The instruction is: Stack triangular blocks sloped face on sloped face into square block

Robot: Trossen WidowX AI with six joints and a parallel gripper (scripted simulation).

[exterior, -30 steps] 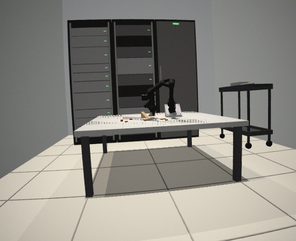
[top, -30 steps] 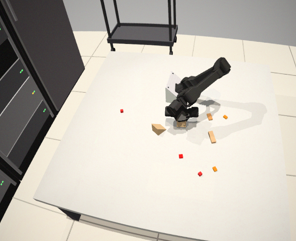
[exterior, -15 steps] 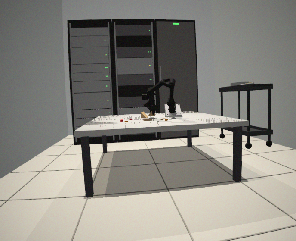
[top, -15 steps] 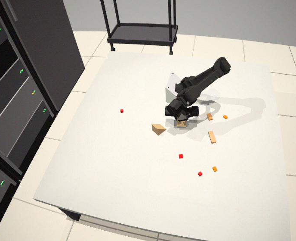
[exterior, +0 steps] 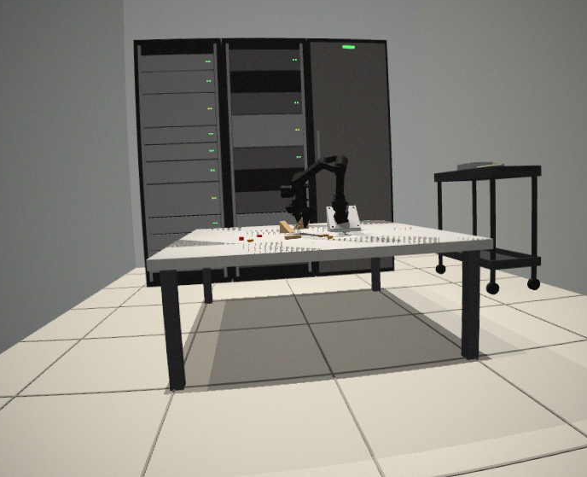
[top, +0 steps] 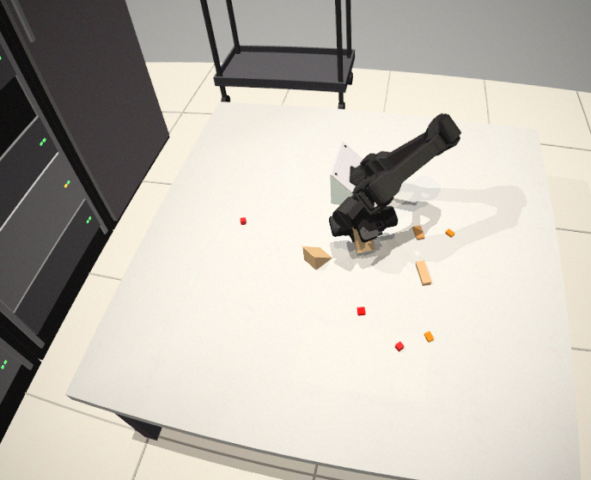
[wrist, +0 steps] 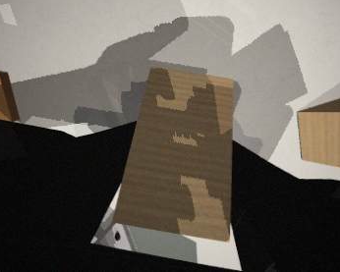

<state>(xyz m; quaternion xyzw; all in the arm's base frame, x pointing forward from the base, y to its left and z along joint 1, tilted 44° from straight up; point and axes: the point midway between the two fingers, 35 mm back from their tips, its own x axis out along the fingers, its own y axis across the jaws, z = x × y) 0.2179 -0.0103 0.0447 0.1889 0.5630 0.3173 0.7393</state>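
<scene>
Right now the triangular block is 10 mm behind my gripper tip and 10 mm above it. The rest, counted from my gripper tip: tan plank (90 mm ahead, 180 mm to the left, 30 mm below).
</scene>
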